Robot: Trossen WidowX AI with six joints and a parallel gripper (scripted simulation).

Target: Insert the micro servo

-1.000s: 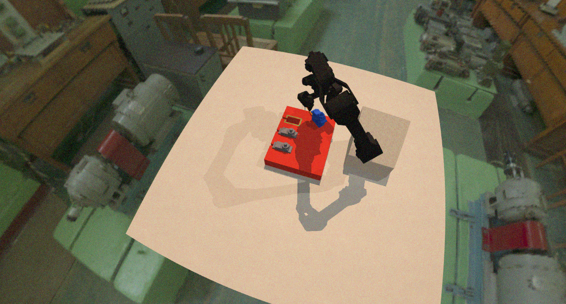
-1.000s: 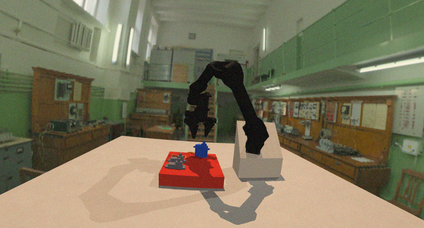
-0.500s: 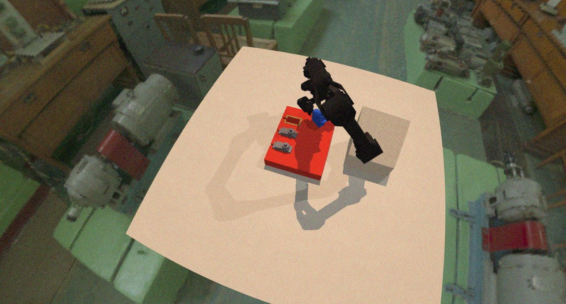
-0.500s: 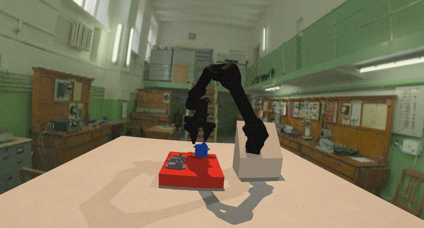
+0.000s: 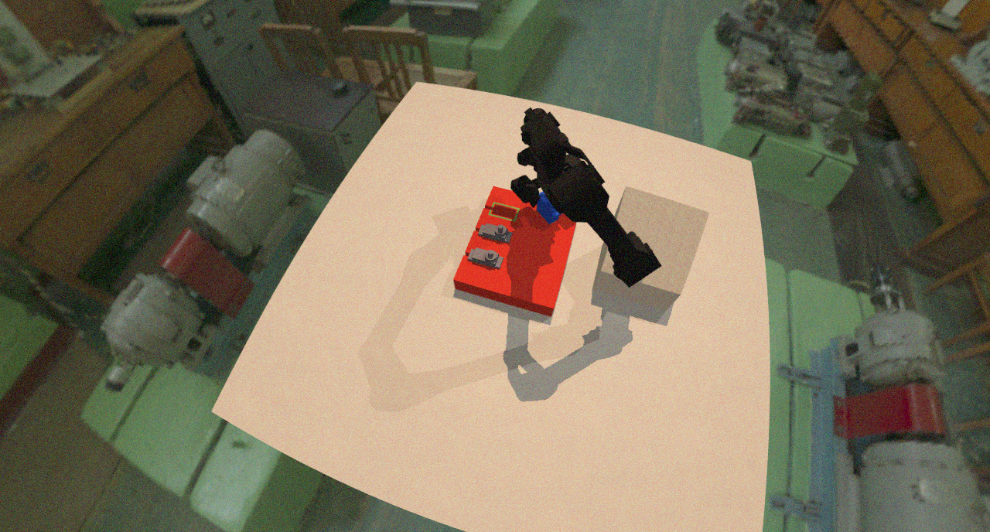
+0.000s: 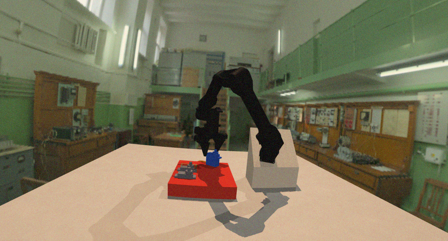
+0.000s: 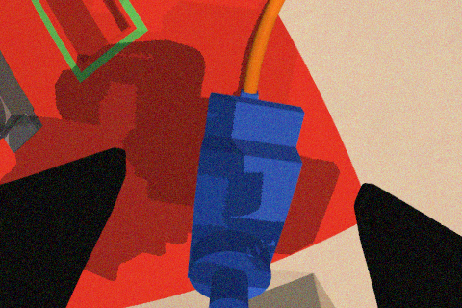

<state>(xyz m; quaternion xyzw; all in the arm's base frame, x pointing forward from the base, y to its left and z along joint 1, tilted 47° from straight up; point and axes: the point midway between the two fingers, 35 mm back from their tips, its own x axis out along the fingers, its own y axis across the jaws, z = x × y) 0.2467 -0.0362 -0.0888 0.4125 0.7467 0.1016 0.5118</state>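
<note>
The red deck is 30 mm behind my gripper tip, 110 mm to the left of it and 70 mm below it.
</note>
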